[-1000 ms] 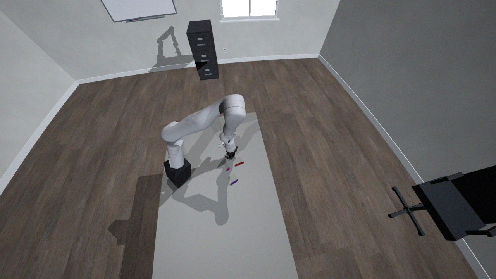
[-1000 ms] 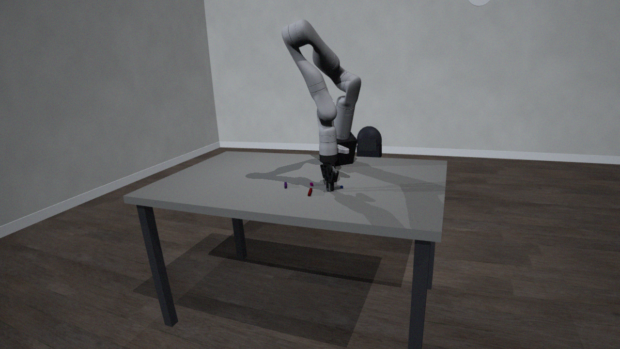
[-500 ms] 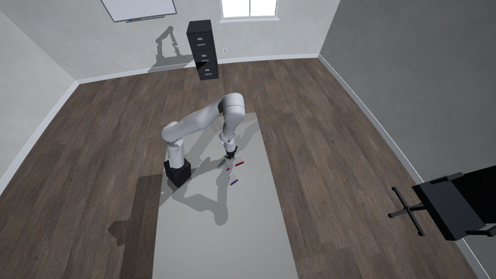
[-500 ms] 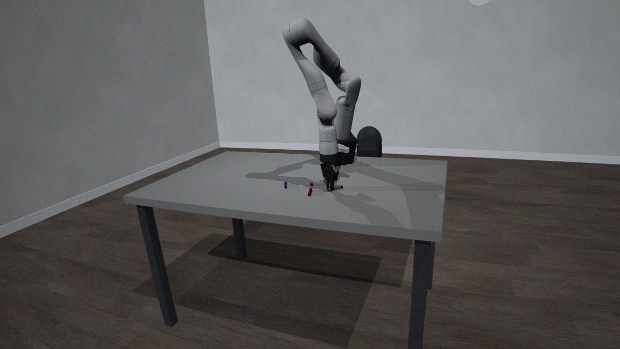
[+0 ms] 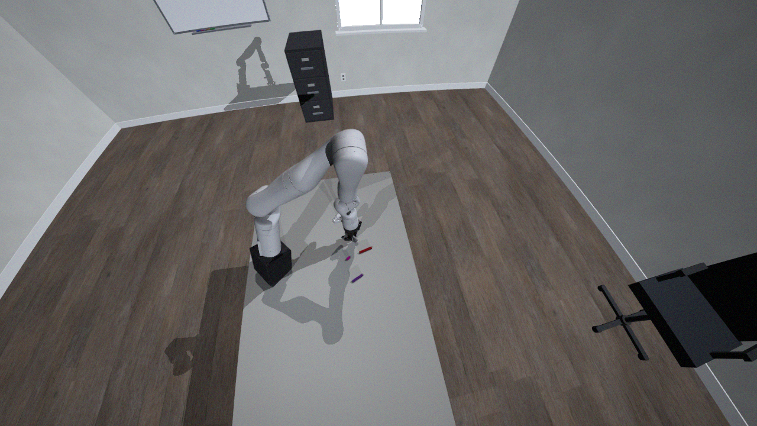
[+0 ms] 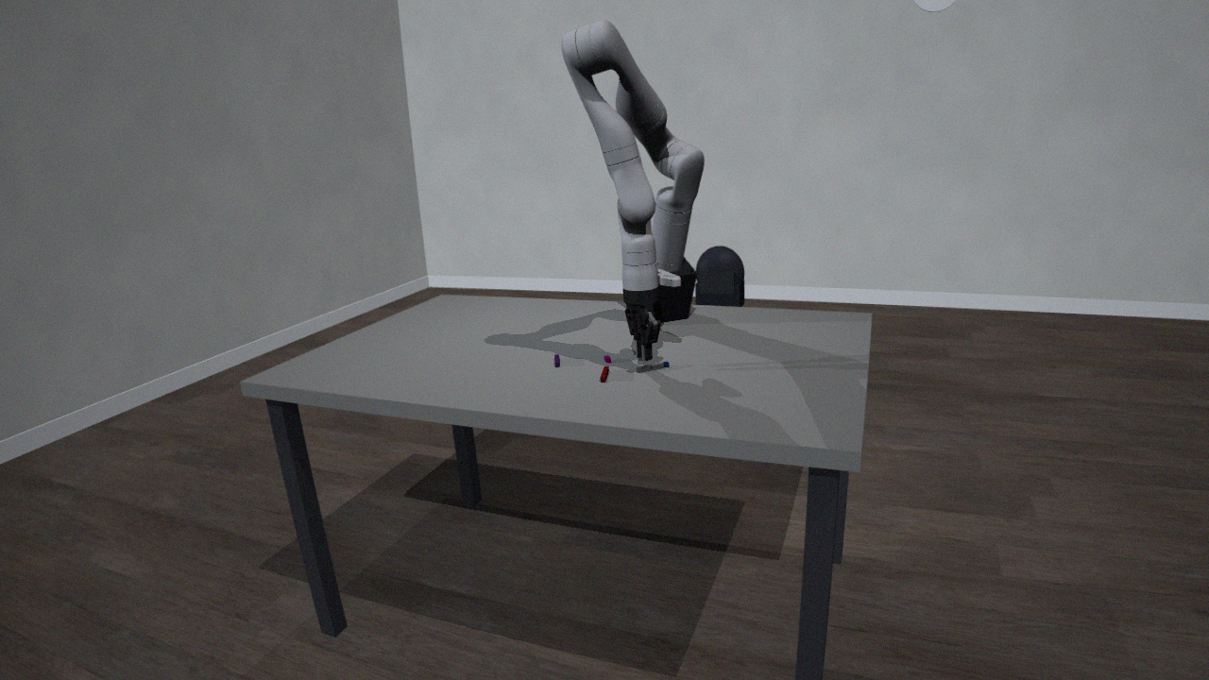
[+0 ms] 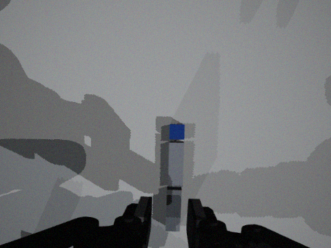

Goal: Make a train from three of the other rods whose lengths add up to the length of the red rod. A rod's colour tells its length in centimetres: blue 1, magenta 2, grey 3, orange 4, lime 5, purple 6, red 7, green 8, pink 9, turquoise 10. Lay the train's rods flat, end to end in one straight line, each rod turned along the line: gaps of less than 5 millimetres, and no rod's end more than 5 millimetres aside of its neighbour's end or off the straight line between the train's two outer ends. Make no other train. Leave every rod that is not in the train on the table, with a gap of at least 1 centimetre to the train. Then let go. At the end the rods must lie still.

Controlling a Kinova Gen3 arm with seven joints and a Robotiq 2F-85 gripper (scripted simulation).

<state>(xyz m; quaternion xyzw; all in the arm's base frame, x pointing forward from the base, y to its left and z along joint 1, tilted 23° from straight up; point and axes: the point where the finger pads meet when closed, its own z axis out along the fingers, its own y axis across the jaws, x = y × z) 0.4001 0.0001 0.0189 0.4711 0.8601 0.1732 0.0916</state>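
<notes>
Right now the grey rod is 4 cm below my hand. Round my hand: red rod: 8 cm to the right, 4 cm below, 4 cm ahead; then magenta rod: 9 cm to the right, 5 cm behind, 4 cm below; then blue rod: 4 cm to the left, 4 cm below, 3 cm behind.
</notes>
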